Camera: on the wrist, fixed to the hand. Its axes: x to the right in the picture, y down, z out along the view.
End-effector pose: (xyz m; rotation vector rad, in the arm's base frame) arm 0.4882 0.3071 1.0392 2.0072 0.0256 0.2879
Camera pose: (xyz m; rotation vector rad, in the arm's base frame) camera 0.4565 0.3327 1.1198 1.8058 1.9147 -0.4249
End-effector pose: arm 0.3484 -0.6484 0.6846 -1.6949 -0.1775 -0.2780
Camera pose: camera 0.3498 -0.7191 0.6283 -0.6448 -1.1746 -1.4957
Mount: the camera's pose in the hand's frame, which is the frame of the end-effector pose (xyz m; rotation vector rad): -0.0116 0.0640 -0.0627 0.5321 0.3541 -1.5566
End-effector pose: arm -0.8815 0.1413 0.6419 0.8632 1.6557 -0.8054
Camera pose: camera -0.8551 0.2255 0.6614 0.1802 -2.1401 2.0813
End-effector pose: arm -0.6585 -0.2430 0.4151 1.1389 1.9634 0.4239
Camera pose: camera -0.6681 -0.2119 0.4994 -0.4771 2.6685 -0.8000
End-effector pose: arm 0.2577 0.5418 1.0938 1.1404 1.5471 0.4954
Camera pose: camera 0.2252 0.5765 1.1706 -0.0890 2.4027 -0.8423
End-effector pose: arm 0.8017 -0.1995 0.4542 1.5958 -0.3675 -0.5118
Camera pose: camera 0.8294 -0.1462 0.5217 2.2256 1.2328 -1.3086
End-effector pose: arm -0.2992 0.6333 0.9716 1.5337 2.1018 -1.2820
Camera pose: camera -0.2212 0.6773 0.9834 0.1209 -1.8638 1.1391
